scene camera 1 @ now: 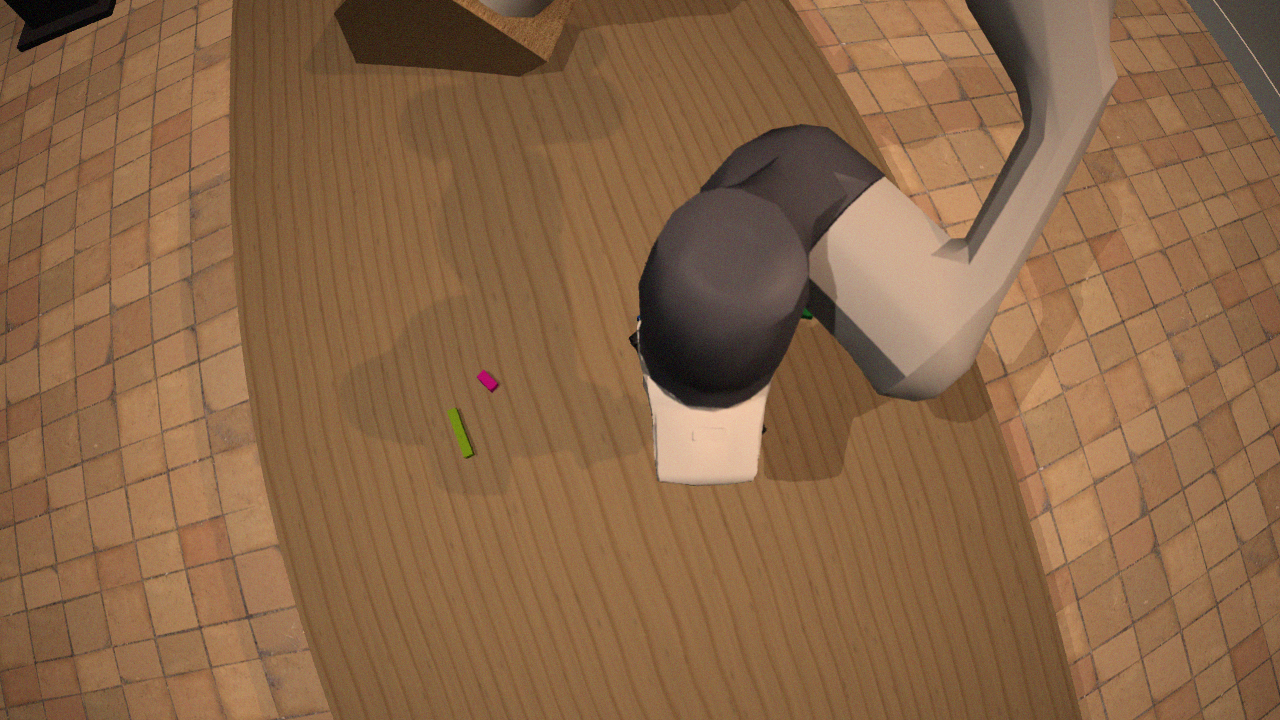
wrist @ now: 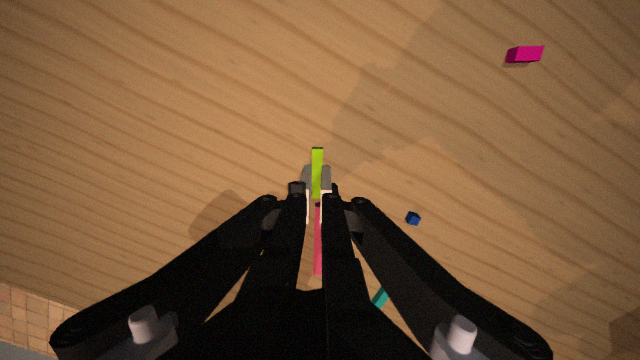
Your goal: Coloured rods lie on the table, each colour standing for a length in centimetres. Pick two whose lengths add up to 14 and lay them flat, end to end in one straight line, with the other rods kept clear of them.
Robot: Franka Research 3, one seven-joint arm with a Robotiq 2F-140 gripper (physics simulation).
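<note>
My gripper (wrist: 316, 177) is shut on a lime rod (wrist: 317, 160), one finger against each long side. A pink-red rod (wrist: 317, 245) runs in nearly the same line, its dark end close to the lime rod; whether they touch is hard to tell. A small blue rod (wrist: 413, 218) lies right of the fingers. Part of a teal rod (wrist: 381, 297) shows behind the right finger. A short magenta rod (scene camera 1: 487, 381) (wrist: 525, 53) lies apart. Another lime rod (scene camera 1: 460, 432) lies near it. A bit of green (scene camera 1: 806, 313) shows beside the arm, which hides the fingers in the scene view.
A brown wooden box (scene camera 1: 429, 40) stands at the top of the wooden table (scene camera 1: 537, 608) in the scene view. The robot arm (scene camera 1: 904, 295) reaches in from the upper right over the table. Tiled floor (scene camera 1: 134, 402) lies beyond the table's edges.
</note>
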